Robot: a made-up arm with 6 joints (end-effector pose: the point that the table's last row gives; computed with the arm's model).
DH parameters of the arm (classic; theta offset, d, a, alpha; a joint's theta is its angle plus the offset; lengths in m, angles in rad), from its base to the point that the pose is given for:
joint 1: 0 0.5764 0.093 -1.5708
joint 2: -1.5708 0 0.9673 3.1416
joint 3: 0 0 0.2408 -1.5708
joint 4: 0 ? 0 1.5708
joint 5: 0 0 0 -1.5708
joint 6: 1.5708 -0.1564 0 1.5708
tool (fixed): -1.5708 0 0 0
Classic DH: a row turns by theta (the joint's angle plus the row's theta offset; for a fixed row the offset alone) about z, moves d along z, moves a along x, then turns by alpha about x.
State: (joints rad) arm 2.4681 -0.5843 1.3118 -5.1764 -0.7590 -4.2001
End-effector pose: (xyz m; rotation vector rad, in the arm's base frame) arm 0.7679 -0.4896 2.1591 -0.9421 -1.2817 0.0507
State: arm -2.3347 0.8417 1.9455 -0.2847 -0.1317 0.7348
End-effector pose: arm -0.7108 -0.7504 2.1466 -1.3719 0.0241 -2.2395
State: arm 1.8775 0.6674 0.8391 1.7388 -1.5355 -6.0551
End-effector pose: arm -0.2789 1.3912 1.7317 -1.5851 -0.3834 0.1006
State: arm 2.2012 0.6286 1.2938 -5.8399 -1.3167 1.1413
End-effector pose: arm -0.6753 1.0355 1.9404 -1.5709 -0.9807 1.6944
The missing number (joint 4, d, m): -0.7703
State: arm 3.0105 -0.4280 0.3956 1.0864 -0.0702 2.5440
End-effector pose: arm -0.1456 0.0290 2.2962 -0.4641 -2.2982 -0.6073
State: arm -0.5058 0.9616 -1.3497 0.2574 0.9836 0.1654
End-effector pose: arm 0.5224 -0.2514 0.2500 0.2076 1.2726 -0.0486
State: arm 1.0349 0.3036 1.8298 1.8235 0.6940 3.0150
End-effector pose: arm 0.0221 0.2268 2.3987 1.0885 -0.2352 2.2002
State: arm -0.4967 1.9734 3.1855 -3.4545 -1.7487 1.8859
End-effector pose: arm 0.7520 -0.4615 1.0287 -0.0966 -2.4512 1.5552
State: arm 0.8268 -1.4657 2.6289 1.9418 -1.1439 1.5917
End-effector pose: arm -0.6570 -0.9097 -0.1722 1.0005 0.2052 -0.8885
